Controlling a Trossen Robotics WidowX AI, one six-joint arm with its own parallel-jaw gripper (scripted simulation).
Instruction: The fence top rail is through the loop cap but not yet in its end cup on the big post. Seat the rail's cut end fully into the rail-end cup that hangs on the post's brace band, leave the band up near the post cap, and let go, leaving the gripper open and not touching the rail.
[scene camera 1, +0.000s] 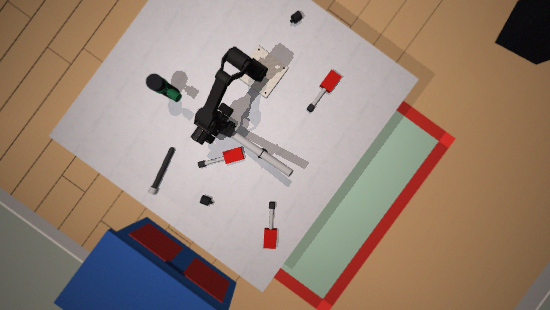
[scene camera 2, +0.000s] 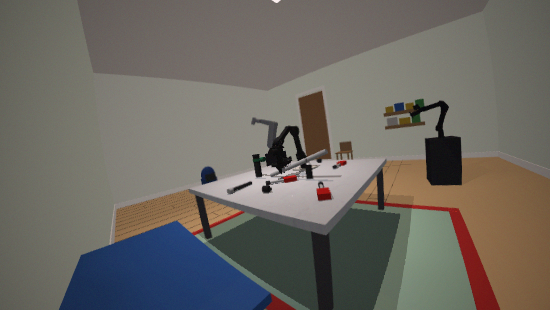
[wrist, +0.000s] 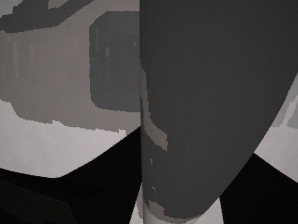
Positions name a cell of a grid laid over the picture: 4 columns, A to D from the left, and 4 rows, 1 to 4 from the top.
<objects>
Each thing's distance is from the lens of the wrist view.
gripper (wrist: C3): 0.10 m
grey top rail (wrist: C2): 0.03 m
</objects>
